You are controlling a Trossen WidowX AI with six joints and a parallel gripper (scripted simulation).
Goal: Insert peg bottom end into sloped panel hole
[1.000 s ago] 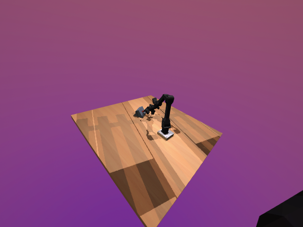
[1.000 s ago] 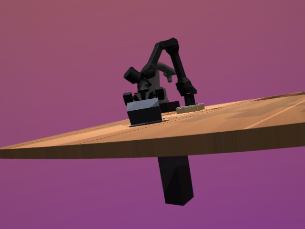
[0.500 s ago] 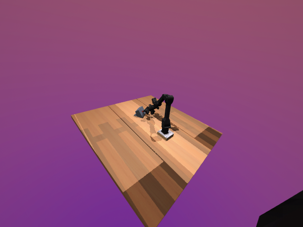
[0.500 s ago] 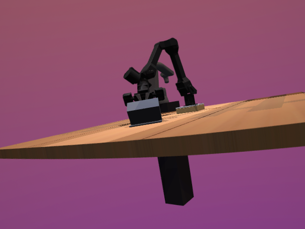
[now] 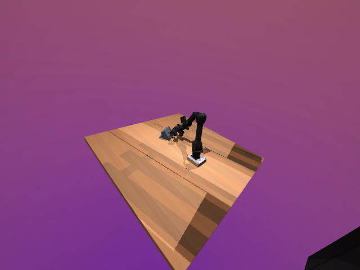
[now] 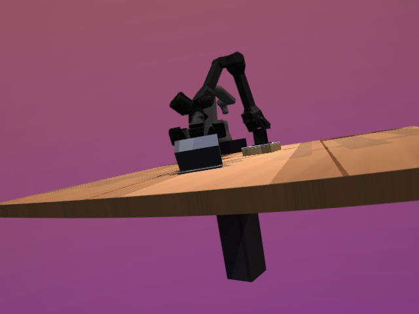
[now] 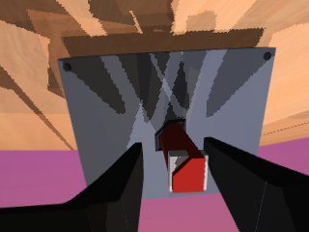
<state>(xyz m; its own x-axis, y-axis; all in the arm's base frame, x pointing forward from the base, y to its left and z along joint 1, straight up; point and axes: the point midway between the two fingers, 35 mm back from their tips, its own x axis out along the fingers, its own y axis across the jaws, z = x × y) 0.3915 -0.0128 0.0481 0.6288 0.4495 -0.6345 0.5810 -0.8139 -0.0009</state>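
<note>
Right now my gripper tip is 1 cm past the peg, 1 cm to the left of it and 1 cm below it. Round my gripper tip: sloped panel (3 cm ahead, 2 cm to the left, 3 cm below).
</note>
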